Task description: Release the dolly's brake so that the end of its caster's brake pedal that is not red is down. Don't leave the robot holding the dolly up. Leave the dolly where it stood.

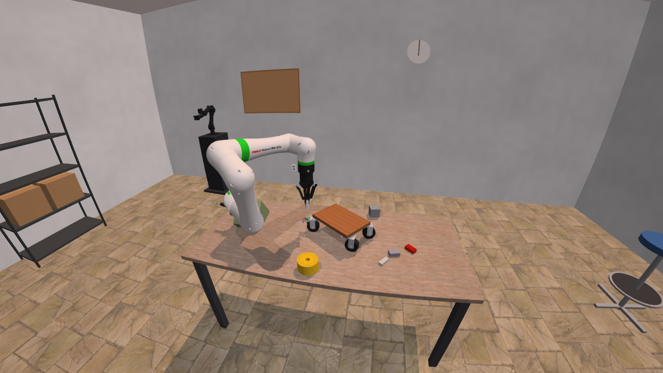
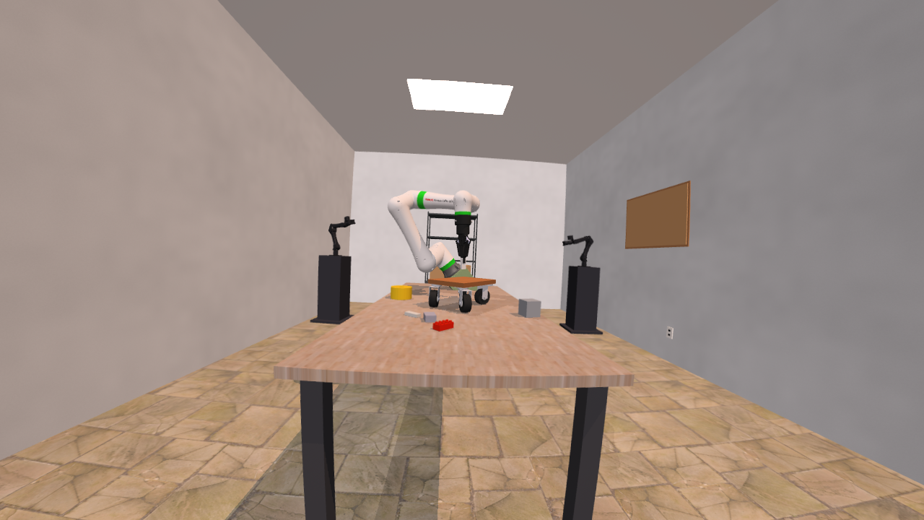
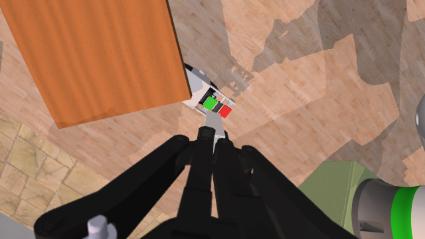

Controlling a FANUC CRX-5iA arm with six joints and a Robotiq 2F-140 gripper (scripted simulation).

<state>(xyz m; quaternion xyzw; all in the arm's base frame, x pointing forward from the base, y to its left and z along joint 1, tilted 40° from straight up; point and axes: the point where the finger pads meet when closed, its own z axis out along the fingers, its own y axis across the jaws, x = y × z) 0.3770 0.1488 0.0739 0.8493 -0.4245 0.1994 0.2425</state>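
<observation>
Right now the brake pedal is 12 cm below my hand and 1 cm behind it. Also, from my hand: yellow ring: 32 cm to the right, 17 cm below, 11 cm ahead; then grey cube: 39 cm ahead, 29 cm to the left, 16 cm below; then pale bar: 49 cm ahead, 19 cm below, 18 cm to the right.
</observation>
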